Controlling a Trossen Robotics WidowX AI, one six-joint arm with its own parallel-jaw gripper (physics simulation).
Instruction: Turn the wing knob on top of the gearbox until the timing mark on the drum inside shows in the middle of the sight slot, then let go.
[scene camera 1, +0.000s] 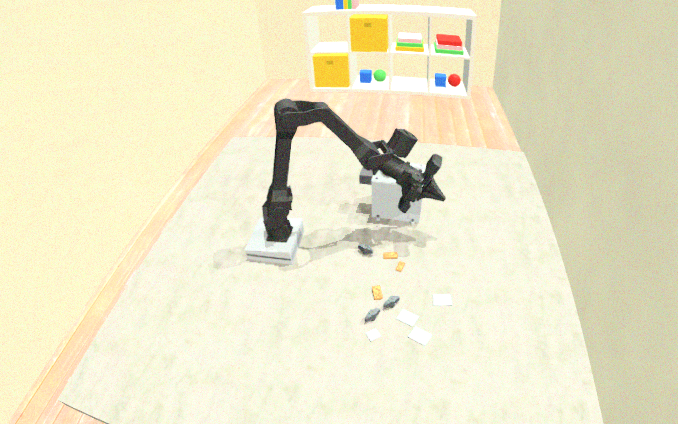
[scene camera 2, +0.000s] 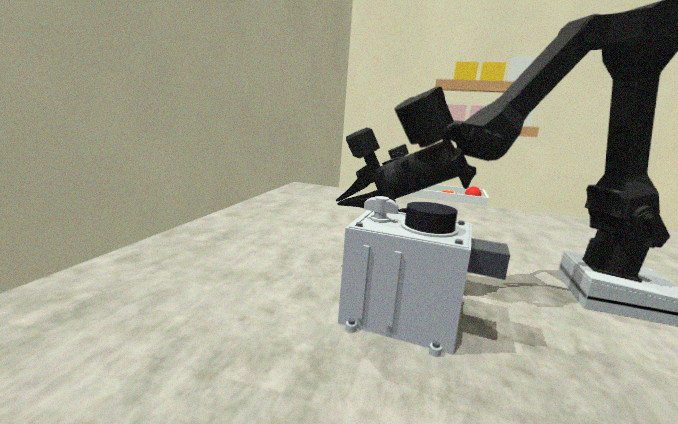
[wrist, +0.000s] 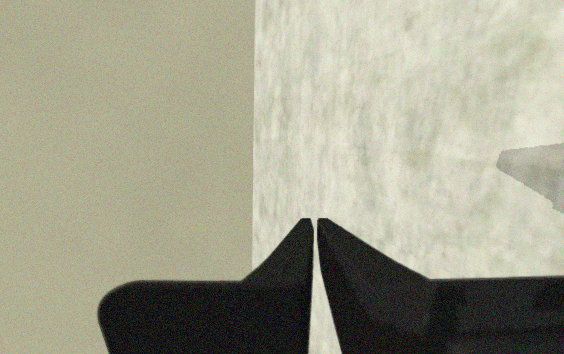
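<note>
The light grey gearbox stands upright on the mat. Its pale wing knob is on the top, beside a black round cap; in scene camera 1 the arm covers the knob. My gripper is shut with nothing between its fingertips. It tilts forward and down, and its tips are apart from the knob, past the gearbox top in scene camera 2. The sight slot and the timing mark do not show in any view, and the wrist view does not show the knob.
A dark block sticks out of the gearbox's side facing the arm base. Dark wing-shaped pieces, orange pieces and white squares lie on the mat. A wall stands beyond the mat's edge.
</note>
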